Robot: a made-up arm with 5 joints.
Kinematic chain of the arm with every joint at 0, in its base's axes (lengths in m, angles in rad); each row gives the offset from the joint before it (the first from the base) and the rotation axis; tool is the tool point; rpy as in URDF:
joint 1: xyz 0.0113 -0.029 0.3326 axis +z
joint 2: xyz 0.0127 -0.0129 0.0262 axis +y
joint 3: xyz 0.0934 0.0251 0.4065 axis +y
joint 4: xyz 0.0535 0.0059 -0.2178 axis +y
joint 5: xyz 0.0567 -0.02 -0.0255 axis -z
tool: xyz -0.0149 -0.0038 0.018 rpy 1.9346 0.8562 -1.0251
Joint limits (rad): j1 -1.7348..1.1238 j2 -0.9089..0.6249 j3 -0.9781..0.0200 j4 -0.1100..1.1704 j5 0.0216..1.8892
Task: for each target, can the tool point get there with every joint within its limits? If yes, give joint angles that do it. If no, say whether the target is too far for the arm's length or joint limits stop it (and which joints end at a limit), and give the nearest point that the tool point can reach.
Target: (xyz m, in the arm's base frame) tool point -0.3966 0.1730 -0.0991
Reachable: no: joint limits stop it (at a limit: joint 1, joint 2, joint 3, joint 4, joint 5) | nearest point 0.0929 0.1723 0.3734 | short by 0.680 m
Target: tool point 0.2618 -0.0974 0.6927
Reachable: yes | joints -0.2598 -0.2397 -0.7550 1.0406 0.2610
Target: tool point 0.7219 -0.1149 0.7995
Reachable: no: too far | nearest point 0.4499 -0.0820 0.6278 | short by 0.323 m
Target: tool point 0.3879 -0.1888 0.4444
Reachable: yes | joints -0.4164 0.4691 -0.7051 0.9987 0.8010
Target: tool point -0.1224 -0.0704 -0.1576
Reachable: no: joint limits stop it (at a limit: joint 1, joint 2, joint 4, joint 5) | nearest point -0.0141 -0.2650 0.3658 | short by 0.569 m
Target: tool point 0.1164 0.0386 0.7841
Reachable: yes | joints 0.5366 -0.5795 -0.7743 0.4554 0.6665
